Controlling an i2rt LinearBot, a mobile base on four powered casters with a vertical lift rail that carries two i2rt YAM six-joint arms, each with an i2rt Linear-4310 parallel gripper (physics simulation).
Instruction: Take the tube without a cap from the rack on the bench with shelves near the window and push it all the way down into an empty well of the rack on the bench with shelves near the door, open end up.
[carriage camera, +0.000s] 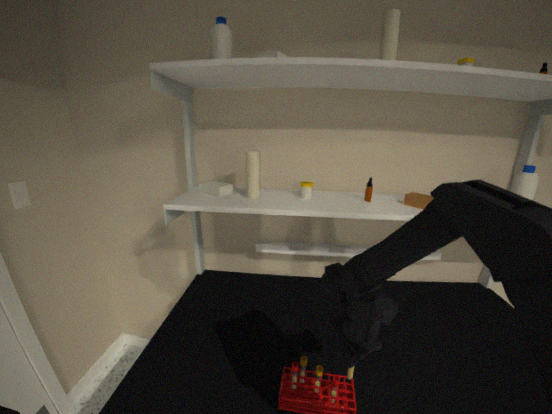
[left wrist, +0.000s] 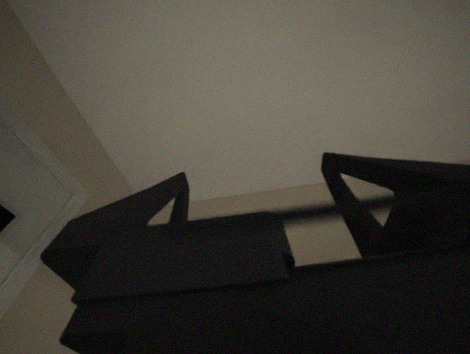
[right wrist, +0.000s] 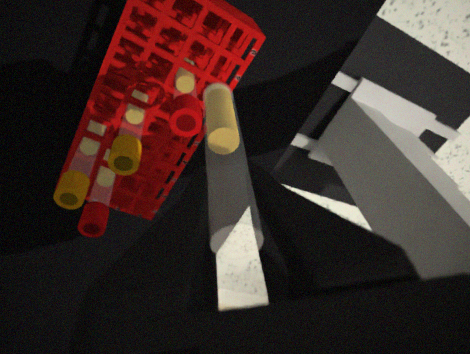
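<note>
The uncapped clear tube (carriage camera: 350, 372) (right wrist: 222, 120) with yellow contents is held open end up. My right gripper (carriage camera: 356, 353) (right wrist: 227, 175) is shut on it. The tube's lower end shows at the right back corner of the red rack (carriage camera: 316, 404) (right wrist: 256, 37) in the carriage view and over the rack's edge in the right wrist view; I cannot tell whether it is inside a well. The rack holds several capped tubes, and other wells are empty. My left gripper (left wrist: 253, 170) is open and empty, facing a plain wall, away from the rack.
Yellow-capped tubes (carriage camera: 319, 371) (right wrist: 125, 155) and red-capped tubes (carriage camera: 295, 367) (right wrist: 186, 120) stand up from the rack. The black bench (carriage camera: 240, 290) carries it. A white shelf (carriage camera: 280, 207) with bottles and jars runs behind. A grey frame part (right wrist: 390, 185) shows right of the gripper.
</note>
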